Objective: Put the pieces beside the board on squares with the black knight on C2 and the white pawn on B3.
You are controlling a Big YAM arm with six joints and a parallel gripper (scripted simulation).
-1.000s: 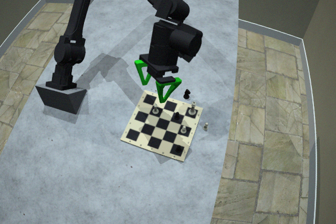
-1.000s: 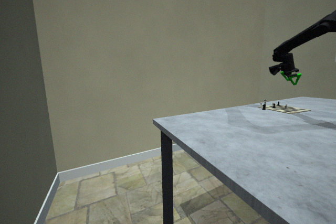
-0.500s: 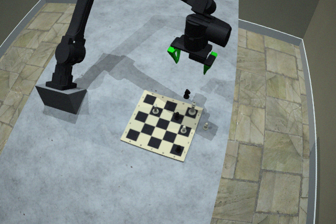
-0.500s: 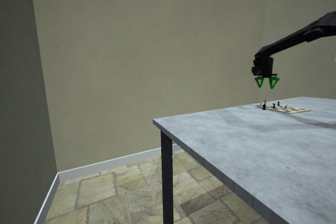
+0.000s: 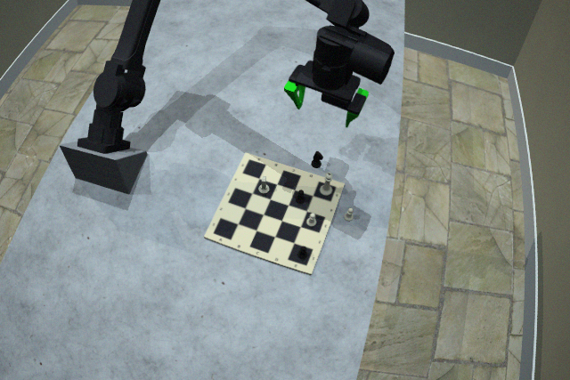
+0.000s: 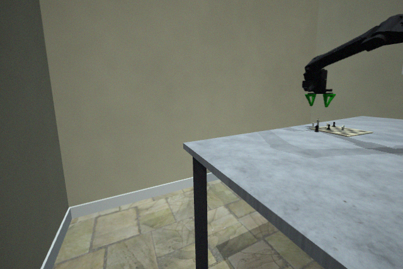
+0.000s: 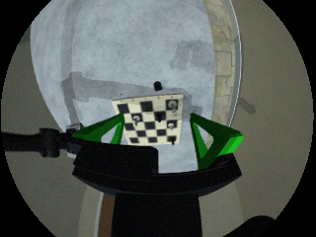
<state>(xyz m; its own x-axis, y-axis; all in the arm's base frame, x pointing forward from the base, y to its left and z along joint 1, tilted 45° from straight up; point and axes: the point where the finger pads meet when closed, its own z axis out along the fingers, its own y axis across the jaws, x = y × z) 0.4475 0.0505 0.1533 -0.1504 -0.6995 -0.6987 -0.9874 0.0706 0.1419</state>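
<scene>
Now: hand 140 mm above the black knight. Also, from my hand: tall white piece (40 mm ahead, 60 mm to the right, 120 mm below); chessboard (50 mm behind, 140 mm to the right, 160 mm below).
</scene>
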